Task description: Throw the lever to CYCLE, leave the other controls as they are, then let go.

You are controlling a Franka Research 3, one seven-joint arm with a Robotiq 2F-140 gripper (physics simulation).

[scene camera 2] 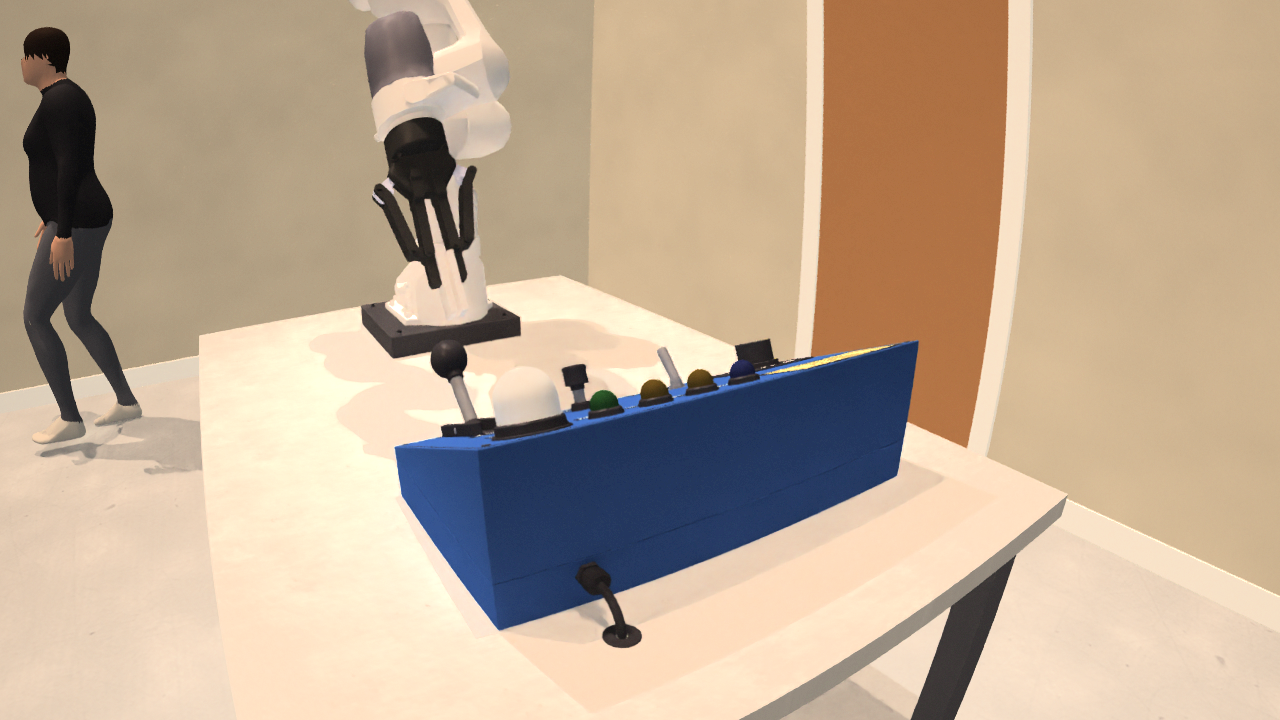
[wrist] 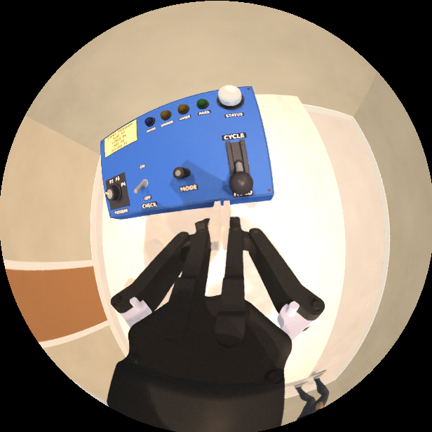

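The lever's black ball (scene camera 2: 448,360) (wrist: 241,182) is at the HOLD end of its slot, partly covering the HOLD label; the CYCLE label (wrist: 234,136) is at the slot's far end. The blue control panel (scene camera 2: 698,465) (wrist: 200,142) also carries the MODE stick (scene camera 2: 574,376) (wrist: 181,173), the CHECK toggle (scene camera 2: 668,367) (wrist: 141,186) leaning toward OFF, and the PROGRAM knob (scene camera 2: 754,351) (wrist: 114,193). My gripper (scene camera 2: 449,279) (wrist: 222,210) is shut, with a narrow gap and nothing visible between its pale fingertips. It is on the robot-base side of the panel, apart from the lever.
The white STATUS dome (scene camera 2: 525,398) (wrist: 230,96) stands near the lever slot. Green (scene camera 2: 604,402) (wrist: 202,104), amber and blue lamps line the panel's far edge. A yellow label (wrist: 121,138) lies beside them. A cable (scene camera 2: 612,604) enters the table. A person (scene camera 2: 67,179) stands beyond the table.
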